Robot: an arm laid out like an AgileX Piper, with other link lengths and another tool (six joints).
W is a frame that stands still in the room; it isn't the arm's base.
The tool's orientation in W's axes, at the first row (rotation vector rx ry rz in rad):
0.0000, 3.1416, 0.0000
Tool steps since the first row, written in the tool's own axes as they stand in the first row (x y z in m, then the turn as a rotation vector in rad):
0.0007, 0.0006, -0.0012, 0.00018, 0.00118, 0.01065
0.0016, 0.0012, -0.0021, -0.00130, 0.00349, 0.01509
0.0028, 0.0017, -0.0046, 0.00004, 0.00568, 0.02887
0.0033, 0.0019, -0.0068, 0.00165, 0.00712, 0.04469
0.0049, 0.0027, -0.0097, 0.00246, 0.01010, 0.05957
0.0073, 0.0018, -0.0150, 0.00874, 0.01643, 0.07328
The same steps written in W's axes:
-0.0007, 0.0006, 0.0012, -0.00018, 0.00118, -0.01065
-0.0016, 0.0012, 0.0021, 0.00130, 0.00349, -0.01509
-0.0028, 0.0017, 0.0046, -0.00004, 0.00568, -0.02887
-0.0033, 0.0019, 0.0068, -0.00165, 0.00712, -0.04469
-0.0049, 0.0027, 0.0097, -0.00246, 0.01010, -0.05957
-0.0073, 0.0018, 0.0150, -0.00874, 0.01643, -0.07328

